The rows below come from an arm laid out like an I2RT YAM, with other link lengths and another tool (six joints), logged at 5 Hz.
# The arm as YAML. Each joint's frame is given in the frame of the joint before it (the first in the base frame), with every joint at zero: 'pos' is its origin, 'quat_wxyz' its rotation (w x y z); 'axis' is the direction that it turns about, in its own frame. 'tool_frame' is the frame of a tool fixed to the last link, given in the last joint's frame.
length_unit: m
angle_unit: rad
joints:
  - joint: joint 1
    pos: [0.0, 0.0, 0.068]
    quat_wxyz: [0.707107, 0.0, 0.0, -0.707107]
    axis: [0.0, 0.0, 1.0]
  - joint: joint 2
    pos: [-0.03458, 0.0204, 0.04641]
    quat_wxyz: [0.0, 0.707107, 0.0, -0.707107]
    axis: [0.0, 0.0, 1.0]
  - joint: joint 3
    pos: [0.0, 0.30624, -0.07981]
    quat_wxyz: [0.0, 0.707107, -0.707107, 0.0]
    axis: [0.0, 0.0, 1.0]
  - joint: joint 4
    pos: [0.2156, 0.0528, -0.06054]
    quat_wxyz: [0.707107, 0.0, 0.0, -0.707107]
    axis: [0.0, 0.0, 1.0]
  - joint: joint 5
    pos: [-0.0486, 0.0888, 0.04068]
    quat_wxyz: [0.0, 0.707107, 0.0, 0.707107]
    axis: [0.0, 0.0, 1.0]
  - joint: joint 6
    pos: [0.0, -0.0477, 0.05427]
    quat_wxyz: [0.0, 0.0, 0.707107, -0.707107]
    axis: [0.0, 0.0, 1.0]
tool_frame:
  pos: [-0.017, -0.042, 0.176]
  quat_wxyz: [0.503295, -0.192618, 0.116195, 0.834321]
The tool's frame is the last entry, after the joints.
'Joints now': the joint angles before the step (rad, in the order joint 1, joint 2, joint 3, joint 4, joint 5, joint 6). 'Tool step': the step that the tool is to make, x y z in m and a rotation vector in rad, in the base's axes. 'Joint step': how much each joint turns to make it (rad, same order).
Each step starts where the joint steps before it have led.
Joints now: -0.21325 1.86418 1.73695 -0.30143 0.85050 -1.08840
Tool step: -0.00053 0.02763 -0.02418 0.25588 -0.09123 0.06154
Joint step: 0.00001 -0.02257 0.12454 -0.30747 -0.18650 0.28251
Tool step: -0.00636 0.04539 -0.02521 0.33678 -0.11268 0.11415
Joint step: -0.04140 -0.08389 0.01053 -0.16989 -0.33472 0.22160
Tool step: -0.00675 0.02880 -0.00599 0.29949 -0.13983 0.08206
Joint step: -0.11024 -0.07807 -0.05249 -0.00564 -0.35220 0.14493
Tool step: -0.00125 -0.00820 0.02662 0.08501 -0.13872 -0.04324
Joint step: -0.06493 -0.04552 -0.02425 0.08060 -0.09177 0.09758
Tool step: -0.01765 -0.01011 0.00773 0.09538 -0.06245 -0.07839
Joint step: -0.06223 -0.03991 -0.02783 0.01597 -0.04311 0.10689
